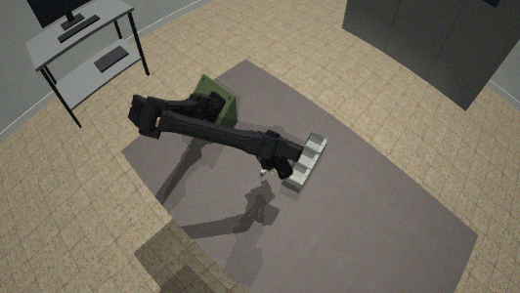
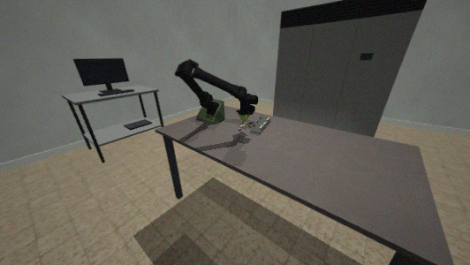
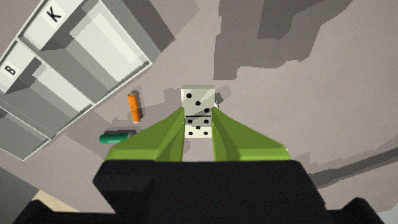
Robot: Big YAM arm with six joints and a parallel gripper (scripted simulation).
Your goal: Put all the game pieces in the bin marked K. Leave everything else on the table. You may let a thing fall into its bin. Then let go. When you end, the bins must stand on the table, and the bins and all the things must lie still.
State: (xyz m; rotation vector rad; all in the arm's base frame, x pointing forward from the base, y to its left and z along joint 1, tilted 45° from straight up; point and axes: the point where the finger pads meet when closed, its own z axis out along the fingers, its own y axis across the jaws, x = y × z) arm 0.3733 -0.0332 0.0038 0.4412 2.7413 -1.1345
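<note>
My hand is 40 mm past the white die and 70 mm above it. Round my hand: orange cylinder: 10 mm behind, 100 mm to the left, 70 mm below; green cylinder: 50 mm behind, 150 mm to the left, 70 mm below; grey three-part bin: 50 mm ahead, 160 mm to the left, 60 mm below.
</note>
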